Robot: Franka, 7 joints.
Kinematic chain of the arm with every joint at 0, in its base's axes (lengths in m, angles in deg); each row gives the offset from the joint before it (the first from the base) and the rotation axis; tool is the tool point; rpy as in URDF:
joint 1: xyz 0 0 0.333 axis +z
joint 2: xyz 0 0 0 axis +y
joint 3: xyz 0 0 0.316 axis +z
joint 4: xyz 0.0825 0 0 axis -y
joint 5: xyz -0.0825 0 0.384 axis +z
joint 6: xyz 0 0 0 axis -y
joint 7: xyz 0.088 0 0 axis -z
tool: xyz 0 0 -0.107 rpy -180 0 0
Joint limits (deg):
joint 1: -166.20..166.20
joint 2: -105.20..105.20
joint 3: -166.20..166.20
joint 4: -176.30..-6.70
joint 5: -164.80..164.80
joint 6: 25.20..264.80
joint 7: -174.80..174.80
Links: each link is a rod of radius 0.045 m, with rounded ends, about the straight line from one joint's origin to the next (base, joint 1, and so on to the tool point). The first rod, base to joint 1, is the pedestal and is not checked.
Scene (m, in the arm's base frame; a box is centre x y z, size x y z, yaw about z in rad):
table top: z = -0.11
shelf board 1: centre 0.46 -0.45 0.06 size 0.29 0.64 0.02 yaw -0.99
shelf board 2: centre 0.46 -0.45 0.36 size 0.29 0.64 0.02 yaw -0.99
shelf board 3: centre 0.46 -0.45 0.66 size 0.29 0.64 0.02 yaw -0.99
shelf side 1: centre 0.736 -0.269 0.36 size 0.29 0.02 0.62 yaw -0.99
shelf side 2: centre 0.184 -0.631 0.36 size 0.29 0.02 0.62 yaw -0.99
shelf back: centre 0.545 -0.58 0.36 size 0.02 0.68 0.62 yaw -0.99
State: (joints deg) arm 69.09 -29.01 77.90 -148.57 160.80 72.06 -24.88
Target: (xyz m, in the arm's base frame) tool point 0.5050 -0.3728 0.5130
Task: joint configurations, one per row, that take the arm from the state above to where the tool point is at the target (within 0.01 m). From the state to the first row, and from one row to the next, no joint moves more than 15 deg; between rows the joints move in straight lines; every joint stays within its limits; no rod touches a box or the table.
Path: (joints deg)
1: 70.52 -36.63 63.34 -148.87 160.92 69.59 -24.88
2: 71.94 -44.25 48.78 -149.17 161.04 67.12 -24.88
3: 73.37 -51.87 34.22 -149.47 161.17 64.65 -24.88
4: 74.80 -59.49 19.66 -149.77 161.29 62.18 -24.88
5: 76.23 -67.10 5.10 -150.07 161.41 59.72 -24.88
6: 77.65 -74.72 -9.46 -150.37 161.53 57.25 -24.88
7: 79.08 -82.34 -24.02 -150.68 161.66 54.78 -24.88
8: 80.51 -89.96 -38.59 -150.98 161.78 52.31 -24.88
9: 81.94 -97.58 -53.15 -151.28 161.90 49.84 -24.88
10: 83.36 -105.20 -67.71 -151.58 162.02 47.37 -24.88
11: 87.65 -105.20 -65.83 -138.30 162.95 51.86 -24.88
12: 91.94 -105.20 -63.94 -125.03 163.87 56.34 -24.88
13: 96.23 -105.20 -62.06 -111.76 164.80 60.83 -24.88

